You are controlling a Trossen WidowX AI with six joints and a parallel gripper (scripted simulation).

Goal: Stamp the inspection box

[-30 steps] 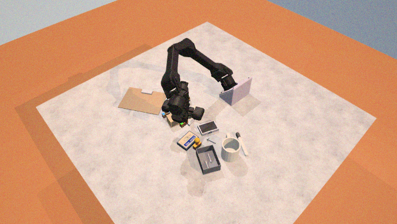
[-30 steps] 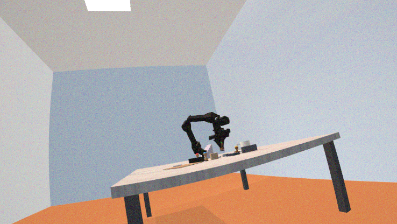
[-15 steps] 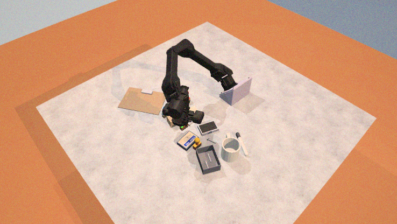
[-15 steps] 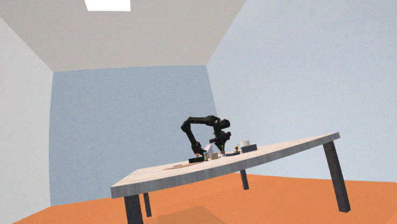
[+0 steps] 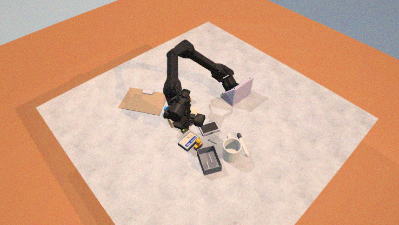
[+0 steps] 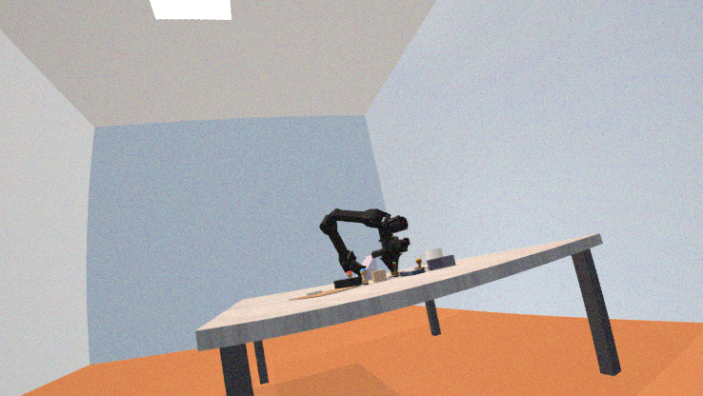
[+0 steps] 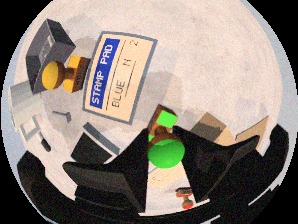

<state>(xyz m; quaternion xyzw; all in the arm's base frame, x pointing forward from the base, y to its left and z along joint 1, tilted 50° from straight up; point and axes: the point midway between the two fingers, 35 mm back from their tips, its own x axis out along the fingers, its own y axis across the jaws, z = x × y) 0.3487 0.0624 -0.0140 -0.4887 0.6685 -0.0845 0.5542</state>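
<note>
My gripper tip is right at the green-knobbed stamp. From my gripper tip the other things lie so: ink pad: 10 cm behind, 6 cm to the left, 2 cm below; cardboard box: 1 cm ahead, 7 cm to the right; yellow-knobbed stamp: 1 cm ahead, 11 cm to the left, 1 cm below.
</note>
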